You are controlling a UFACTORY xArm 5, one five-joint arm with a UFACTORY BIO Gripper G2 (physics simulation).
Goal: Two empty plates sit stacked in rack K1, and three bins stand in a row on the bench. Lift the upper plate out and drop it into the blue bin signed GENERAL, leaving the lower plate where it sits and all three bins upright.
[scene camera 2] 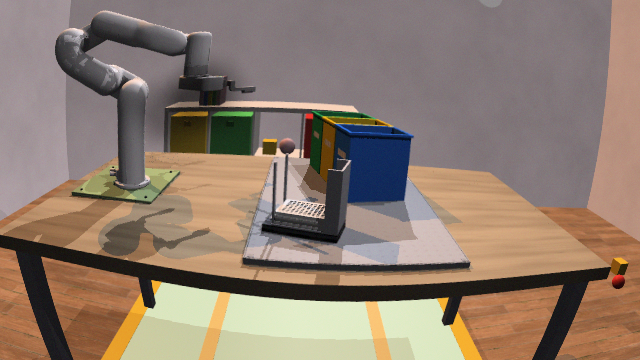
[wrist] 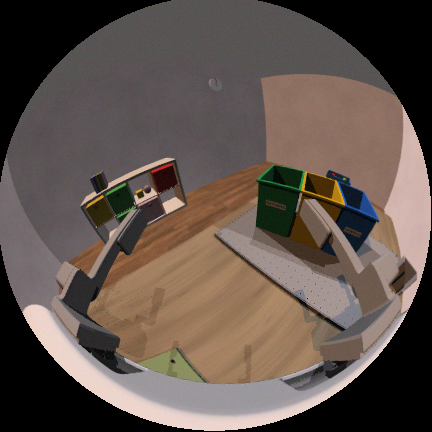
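Pixels of known places: hand, its tool point: (scene camera 2: 231, 87) (wrist: 220, 228); arm's base, origin of its link: (scene camera 2: 132, 182).
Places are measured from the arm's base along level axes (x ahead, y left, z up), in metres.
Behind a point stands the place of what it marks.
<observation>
Two white plates (scene camera 2: 302, 209) @[y -0.253, x 0.521, z 0.047 m] lie stacked, gridded face up, low in rack K1 (scene camera 2: 338, 200) @[y -0.318, x 0.585, z 0.093 m], which has a dark base, a tall grey wall and thin posts. The blue bin (scene camera 2: 380, 167) @[y -0.049, x 0.718, z 0.094 m] (wrist: 357, 225) @[y -0.014, x 0.621, z 0.139 m] stands upright beyond the rack, nearest it in the row. The yellow bin (scene camera 2: 328, 157) @[y 0.102, x 0.597, z 0.076 m] (wrist: 300, 235) @[y 0.143, x 0.588, z 0.033 m] and the green bin (scene camera 2: 315, 155) @[y 0.241, x 0.567, z 0.048 m] (wrist: 275, 215) @[y 0.239, x 0.568, z 0.076 m] stand upright behind it. My gripper (scene camera 2: 226, 88) @[y 0.166, x 0.294, z 0.267 m] (wrist: 225, 227) @[y 0.166, x 0.294, z 0.267 m] is open and empty, high above the bench, left of the rack and bins in the scene view. The plates do not show clearly in the wrist view.
A grey perforated mat (scene camera 2: 430, 250) @[y -0.356, x 0.783, z 0.003 m] (wrist: 260, 257) @[y 0.208, x 0.457, z 0.003 m] lies under rack and bins. A ball (scene camera 2: 287, 146) tops a thin post by the rack. The arm stands on a green base plate (scene camera 2: 95, 187) @[y -0.076, x -0.113, z 0.001 m] (wrist: 165, 365) @[y 0.132, x 0.076, z 0.001 m]. A shelf unit (scene camera 2: 260, 105) (wrist: 181, 185) stands beyond the bench.
</observation>
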